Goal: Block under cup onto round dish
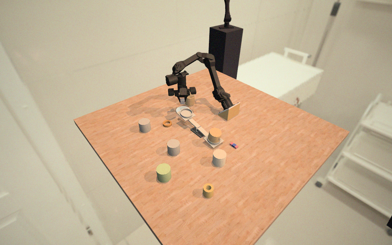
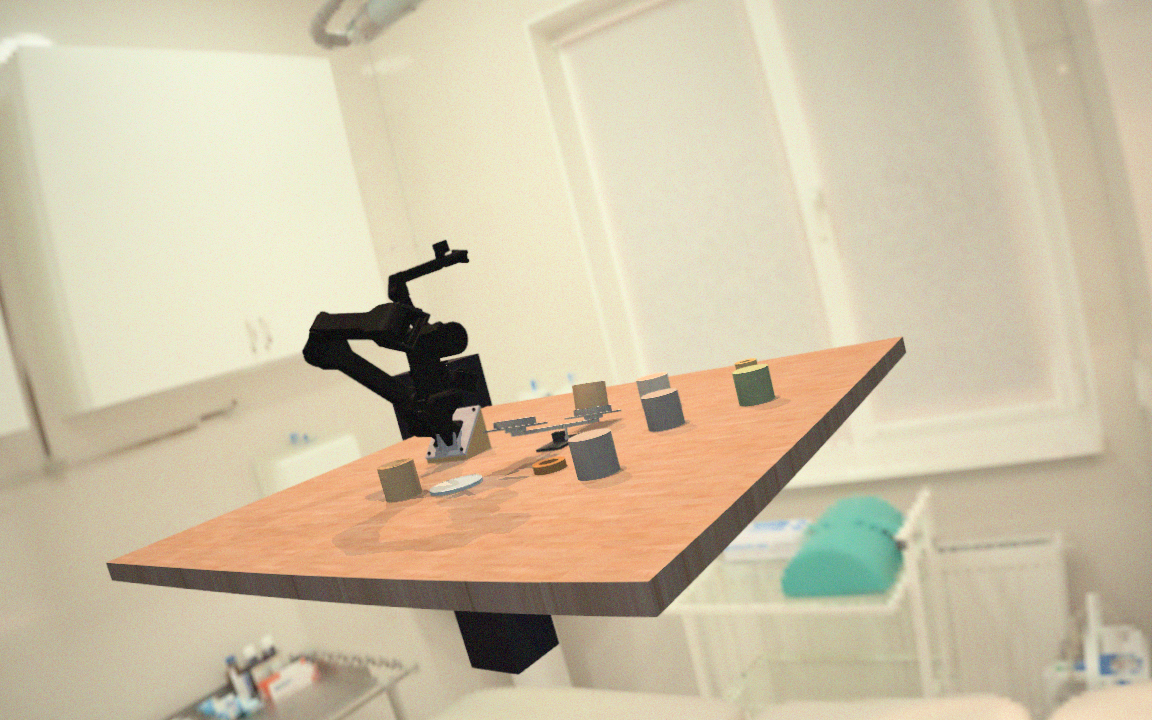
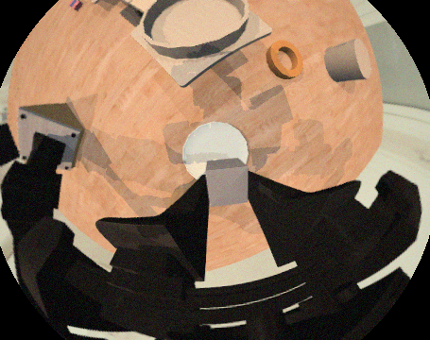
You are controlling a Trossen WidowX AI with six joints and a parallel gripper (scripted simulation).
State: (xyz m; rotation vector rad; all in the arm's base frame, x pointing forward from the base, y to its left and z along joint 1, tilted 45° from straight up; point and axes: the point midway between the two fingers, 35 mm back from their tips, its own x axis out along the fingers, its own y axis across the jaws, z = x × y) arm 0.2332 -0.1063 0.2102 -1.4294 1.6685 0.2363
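Now: the round white dish 80 mm below my gripper tip. The rest, counted from my gripper tip: small balance: 50 mm ahead, 250 mm to the left, 40 mm below; then grey block: 10 mm above; then cup: 40 mm ahead, 400 mm to the left, 20 mm below.
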